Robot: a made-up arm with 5 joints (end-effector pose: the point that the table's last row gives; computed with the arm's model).
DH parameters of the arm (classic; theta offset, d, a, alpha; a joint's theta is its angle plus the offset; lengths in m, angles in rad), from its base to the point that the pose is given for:
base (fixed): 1.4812 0 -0.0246 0
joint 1: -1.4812 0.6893 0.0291 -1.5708
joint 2: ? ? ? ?
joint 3: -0.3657 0 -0.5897 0
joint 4: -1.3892 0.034 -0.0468 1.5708
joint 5: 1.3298 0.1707 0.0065 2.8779
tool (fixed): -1.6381 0.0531 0 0
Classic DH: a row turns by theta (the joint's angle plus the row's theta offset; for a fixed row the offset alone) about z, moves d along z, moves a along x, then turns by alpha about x.
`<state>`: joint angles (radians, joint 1 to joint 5).
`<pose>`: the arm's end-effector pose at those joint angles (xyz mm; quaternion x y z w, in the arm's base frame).
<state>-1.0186 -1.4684 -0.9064 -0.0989 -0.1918</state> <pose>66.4 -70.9 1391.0 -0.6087 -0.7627 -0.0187 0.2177</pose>
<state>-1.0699 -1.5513 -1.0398 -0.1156 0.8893</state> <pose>1.4 67.9 1433.6 -0.1914 -0.9721 -0.1355 0.0096</pose>
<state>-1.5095 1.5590 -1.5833 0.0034 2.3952</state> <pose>73.3 -570.3 -64.8 0.1245 -0.0199 0.9489 0.2892</pose>
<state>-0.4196 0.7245 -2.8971 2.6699 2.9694</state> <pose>664.1 -284.9 1181.5 0.3537 -0.0872 0.9311 0.0213</pose>
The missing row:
joint 2: -1.3867 0 0.3425 0
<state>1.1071 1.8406 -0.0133 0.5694 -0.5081</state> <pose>-187.6 -329.6 649.2 -0.1556 0.8752 0.2991 0.3470</pose>
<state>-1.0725 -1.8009 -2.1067 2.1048 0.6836</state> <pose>-289.0 598.4 1081.3 -0.2698 -0.8080 -0.4023 0.3355</pose>
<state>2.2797 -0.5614 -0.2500 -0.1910 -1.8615</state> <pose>-357.3 360.7 662.0 -0.1496 0.4026 -0.7206 0.5443</pose>
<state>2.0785 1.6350 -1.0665 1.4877 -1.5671</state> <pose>-24.9 -22.8 76.1 0.0803 -0.8636 -0.4943 0.0582</pose>
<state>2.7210 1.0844 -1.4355 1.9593 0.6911</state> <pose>-509.1 152.0 250.6 -0.6292 -0.0702 0.7081 0.3126</pose>
